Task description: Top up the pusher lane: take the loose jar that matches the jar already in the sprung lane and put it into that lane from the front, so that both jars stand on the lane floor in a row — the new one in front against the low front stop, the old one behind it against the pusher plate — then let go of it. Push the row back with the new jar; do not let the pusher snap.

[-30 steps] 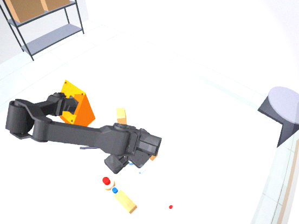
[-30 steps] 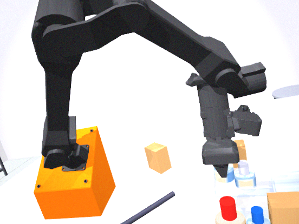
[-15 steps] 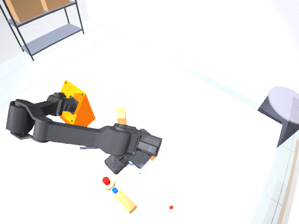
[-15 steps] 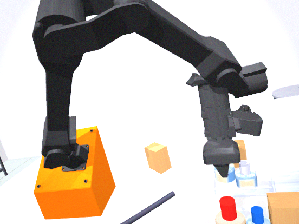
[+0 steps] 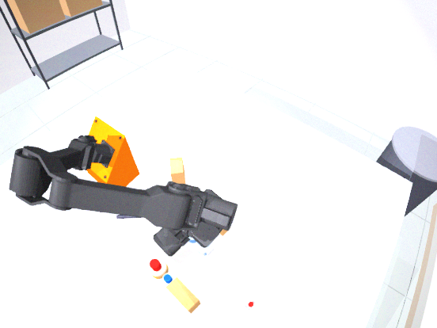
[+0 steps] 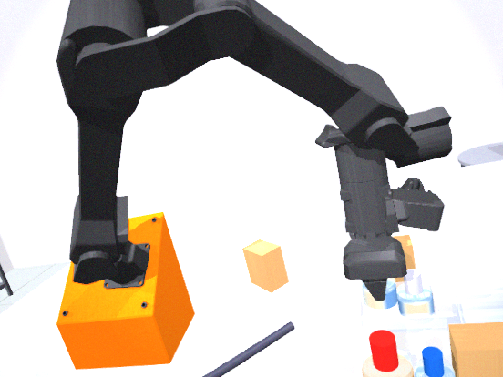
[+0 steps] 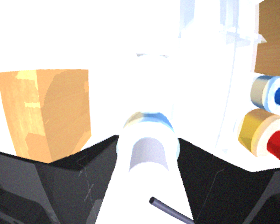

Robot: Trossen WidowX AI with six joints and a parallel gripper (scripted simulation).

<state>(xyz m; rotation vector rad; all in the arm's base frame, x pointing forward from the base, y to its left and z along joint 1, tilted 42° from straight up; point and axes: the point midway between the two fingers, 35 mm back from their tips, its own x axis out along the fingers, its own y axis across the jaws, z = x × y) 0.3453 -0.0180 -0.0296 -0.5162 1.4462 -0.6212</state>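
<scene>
Now: gripper tip 170 mm past the dark rod, 50 mm to the left of it and 40 mm above it.
</scene>
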